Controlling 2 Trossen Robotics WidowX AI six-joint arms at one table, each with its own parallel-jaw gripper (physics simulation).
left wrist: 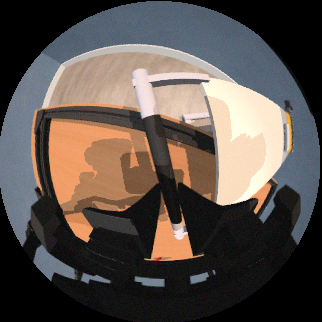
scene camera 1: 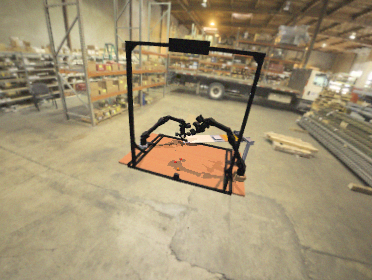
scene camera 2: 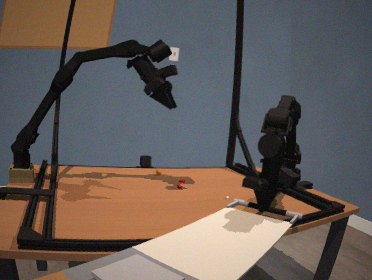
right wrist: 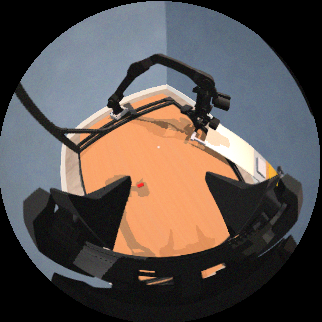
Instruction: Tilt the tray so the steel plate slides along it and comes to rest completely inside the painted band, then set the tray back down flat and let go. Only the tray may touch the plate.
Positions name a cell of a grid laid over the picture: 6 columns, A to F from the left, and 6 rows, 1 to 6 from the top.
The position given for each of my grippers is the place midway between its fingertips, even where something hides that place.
Observation:
My right gripper (scene camera 2: C3) is open, holding nothing. Further things: my left gripper (scene camera 2: E5) and a cream tray (scene camera 2: D6).
My left gripper is seen too in the left wrist view (left wrist: D4). My right gripper also shows in the right wrist view (right wrist: D4). The cream tray is seen too in the left wrist view (left wrist: E3) and in the right wrist view (right wrist: E3).

